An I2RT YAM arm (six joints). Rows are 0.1 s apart.
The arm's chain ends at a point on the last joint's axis. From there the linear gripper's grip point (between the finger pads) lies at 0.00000 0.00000 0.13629 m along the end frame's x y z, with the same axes.
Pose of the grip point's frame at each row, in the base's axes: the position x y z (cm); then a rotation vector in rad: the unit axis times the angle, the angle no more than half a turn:
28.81, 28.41, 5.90, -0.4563, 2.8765, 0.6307
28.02, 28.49, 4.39, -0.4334, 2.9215, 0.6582
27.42, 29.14, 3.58, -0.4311, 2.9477, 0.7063
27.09, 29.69, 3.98, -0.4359, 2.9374, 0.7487
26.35, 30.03, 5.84, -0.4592, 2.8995, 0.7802
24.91, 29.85, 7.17, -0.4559, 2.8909, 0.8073
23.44, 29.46, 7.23, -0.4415, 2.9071, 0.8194
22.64, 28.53, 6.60, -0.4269, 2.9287, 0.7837
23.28, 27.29, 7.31, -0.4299, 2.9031, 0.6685
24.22, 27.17, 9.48, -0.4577, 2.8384, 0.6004
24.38, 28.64, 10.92, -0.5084, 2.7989, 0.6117
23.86, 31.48, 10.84, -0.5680, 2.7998, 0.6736
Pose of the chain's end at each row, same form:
27.57, 22.54, 18.14, -0.4563, 2.8765, 0.6307
27.35, 22.56, 16.64, -0.4334, 2.9215, 0.6582
27.26, 22.94, 15.72, -0.4311, 2.9477, 0.7063
27.00, 23.16, 15.94, -0.4359, 2.9374, 0.7487
26.05, 23.15, 17.60, -0.4592, 2.8995, 0.7802
24.63, 22.75, 18.80, -0.4559, 2.8909, 0.8073
23.34, 22.33, 18.84, -0.4415, 2.9071, 0.8194
22.57, 21.71, 18.40, -0.4269, 2.9287, 0.7837
22.42, 21.22, 19.48, -0.4299, 2.9031, 0.6685
22.40, 21.41, 21.70, -0.4577, 2.8384, 0.6004
22.36, 22.65, 23.00, -0.5084, 2.7989, 0.6117
22.39, 25.04, 22.76, -0.5680, 2.7998, 0.6736

